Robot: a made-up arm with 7 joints.
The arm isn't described. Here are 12 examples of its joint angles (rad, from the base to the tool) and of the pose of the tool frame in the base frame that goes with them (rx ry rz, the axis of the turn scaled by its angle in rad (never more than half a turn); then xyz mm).
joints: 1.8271 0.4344 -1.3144 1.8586 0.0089 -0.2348 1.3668
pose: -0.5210 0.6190 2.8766 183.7 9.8 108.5
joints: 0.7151 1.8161 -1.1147 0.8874 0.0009 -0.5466 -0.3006
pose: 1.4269 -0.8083 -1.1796 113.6 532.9 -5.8
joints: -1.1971 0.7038 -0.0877 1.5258 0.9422 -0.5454 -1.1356
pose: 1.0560 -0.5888 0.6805 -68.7 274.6 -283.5
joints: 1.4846 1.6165 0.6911 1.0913 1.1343 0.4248 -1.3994
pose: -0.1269 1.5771 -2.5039 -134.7 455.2 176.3
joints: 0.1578 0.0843 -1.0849 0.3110 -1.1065 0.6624 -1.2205
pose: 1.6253 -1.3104 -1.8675 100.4 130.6 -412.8
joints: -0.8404 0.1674 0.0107 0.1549 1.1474 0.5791 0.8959
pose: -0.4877 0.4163 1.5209 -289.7 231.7 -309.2
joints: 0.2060 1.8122 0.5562 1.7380 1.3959 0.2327 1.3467
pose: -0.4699 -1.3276 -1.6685 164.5 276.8 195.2
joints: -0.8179 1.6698 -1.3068 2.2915 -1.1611 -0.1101 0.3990
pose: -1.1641 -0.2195 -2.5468 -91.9 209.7 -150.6
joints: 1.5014 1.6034 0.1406 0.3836 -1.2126 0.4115 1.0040
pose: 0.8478 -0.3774 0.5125 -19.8 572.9 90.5
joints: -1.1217 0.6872 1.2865 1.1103 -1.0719 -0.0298 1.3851
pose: 0.1442 0.7356 -0.4348 -63.2 508.4 -97.4
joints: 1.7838 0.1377 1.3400 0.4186 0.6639 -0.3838 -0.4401
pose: -1.2458 -1.2142 2.3303 379.8 310.4 105.0
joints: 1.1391 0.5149 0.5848 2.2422 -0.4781 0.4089 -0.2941
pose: -1.5521 2.3219 -1.1396 52.1 270.8 148.5
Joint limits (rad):
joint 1: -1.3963..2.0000
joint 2: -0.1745..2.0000
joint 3: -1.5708..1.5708
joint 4: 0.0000..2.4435
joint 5: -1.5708..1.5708
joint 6: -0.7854..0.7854
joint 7: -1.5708..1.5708
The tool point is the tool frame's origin. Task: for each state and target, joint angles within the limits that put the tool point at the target. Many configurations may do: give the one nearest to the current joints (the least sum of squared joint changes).
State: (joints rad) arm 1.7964 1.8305 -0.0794 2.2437 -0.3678 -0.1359 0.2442
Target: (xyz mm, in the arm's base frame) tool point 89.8 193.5 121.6
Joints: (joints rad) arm 1.4290 1.9133 -0.5347 2.4414 -0.3678 -0.1359 0.2442
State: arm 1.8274 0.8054 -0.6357 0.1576 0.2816 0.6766 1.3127
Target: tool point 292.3 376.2 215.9
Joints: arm 2.0000 0.6747 -0.6202 0.3923 0.2816 0.6766 1.3127
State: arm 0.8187 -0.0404 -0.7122 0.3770 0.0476 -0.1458 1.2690
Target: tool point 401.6 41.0 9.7
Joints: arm 1.3732 -0.1335 -0.6399 0.4768 0.0476 -0.1458 1.2690
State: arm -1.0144 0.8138 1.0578 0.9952 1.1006 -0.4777 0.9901
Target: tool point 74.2 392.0 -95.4
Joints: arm -1.0934 0.6551 1.0290 1.8544 1.1006 -0.4777 0.9901
